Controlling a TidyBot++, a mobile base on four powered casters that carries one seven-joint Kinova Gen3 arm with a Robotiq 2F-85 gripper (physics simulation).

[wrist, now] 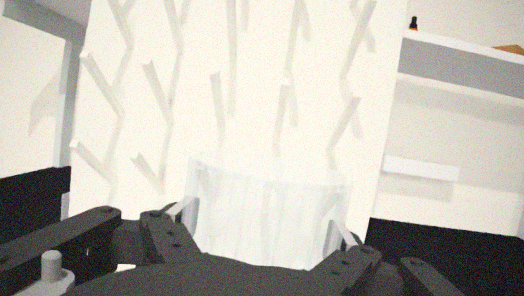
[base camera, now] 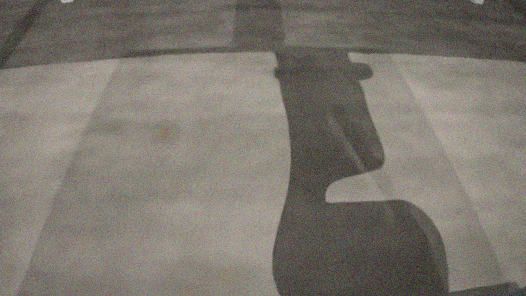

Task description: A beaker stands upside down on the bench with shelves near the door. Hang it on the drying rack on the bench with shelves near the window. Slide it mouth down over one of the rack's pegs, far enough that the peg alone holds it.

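Places are measured from the arm's base along level axes (x ahead, y left, z up), in millimetres.
Where they show: gripper, fingertip midpoint: point(wrist: 261, 226).
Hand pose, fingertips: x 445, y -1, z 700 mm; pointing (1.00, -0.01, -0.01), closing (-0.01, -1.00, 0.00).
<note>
After its pixels a point has its place.
In the wrist view the clear beaker point(wrist: 265, 215) @(x 384, y -1, z 725 mm) is between the two fingers of my gripper point(wrist: 261, 226) @(x 446, y -1, z 699 mm), which is shut on it. Its far rim faces the white drying rack point(wrist: 200, 135) @(x 710, y 104, z 720 mm), a tall board with rows of slanting pegs. Pegs stand above and to the left of the beaker, and the lower middle of the rack shows faintly through the glass. I cannot tell whether a peg is inside the beaker. The base camera view shows the arm's dark shadow; the gripper, beaker and rack do not show there.
In the wrist view, white wall shelves point(wrist: 460, 60) @(x 936, y -378, z 956 mm) with a small dark bottle point(wrist: 413, 23) @(x 1017, y -290, z 1046 mm) are right of the rack. A lower white ledge point(wrist: 420, 168) @(x 1136, y -432, z 691 mm) and black surfaces flank the rack. A window frame point(wrist: 75, 55) @(x 1128, y 630, z 862 mm) is at the left. The base camera view shows pale floor point(base camera: 200, 200) @(x 326, y 75, z -396 mm).
</note>
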